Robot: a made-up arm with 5 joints.
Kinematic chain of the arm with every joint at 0, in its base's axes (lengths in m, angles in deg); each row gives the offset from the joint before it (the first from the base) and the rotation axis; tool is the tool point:
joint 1: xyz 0 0 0.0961 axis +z
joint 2: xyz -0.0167 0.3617 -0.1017 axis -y
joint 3: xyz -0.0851 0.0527 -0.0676 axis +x
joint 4: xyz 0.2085 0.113 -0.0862 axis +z
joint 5: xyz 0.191 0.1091 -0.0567 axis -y
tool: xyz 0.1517 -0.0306 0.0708
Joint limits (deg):
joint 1: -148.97..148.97
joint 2: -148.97..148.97
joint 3: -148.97..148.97
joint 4: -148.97..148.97
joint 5: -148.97..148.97
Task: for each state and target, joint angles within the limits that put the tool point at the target. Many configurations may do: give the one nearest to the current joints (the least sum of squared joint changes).
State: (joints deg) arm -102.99 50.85 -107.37 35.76 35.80
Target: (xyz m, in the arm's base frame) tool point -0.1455 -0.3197 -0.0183
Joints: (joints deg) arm -126.34 49.04 -146.16 55.60 25.50
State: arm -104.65 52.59 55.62 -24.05 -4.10
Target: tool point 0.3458 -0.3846 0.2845
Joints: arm -101.35 59.53 50.03 -42.82 11.76
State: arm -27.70 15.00 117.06 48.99 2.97
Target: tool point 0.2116 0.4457 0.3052
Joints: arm 13.05 -2.17 100.29 42.15 11.95
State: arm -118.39 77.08 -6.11 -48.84 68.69
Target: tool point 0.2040 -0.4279 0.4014
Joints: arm -143.36 85.99 -7.78 -27.25 30.41
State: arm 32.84 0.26 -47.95 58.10 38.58
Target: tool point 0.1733 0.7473 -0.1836
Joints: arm 12.21 20.93 -39.44 44.70 38.04
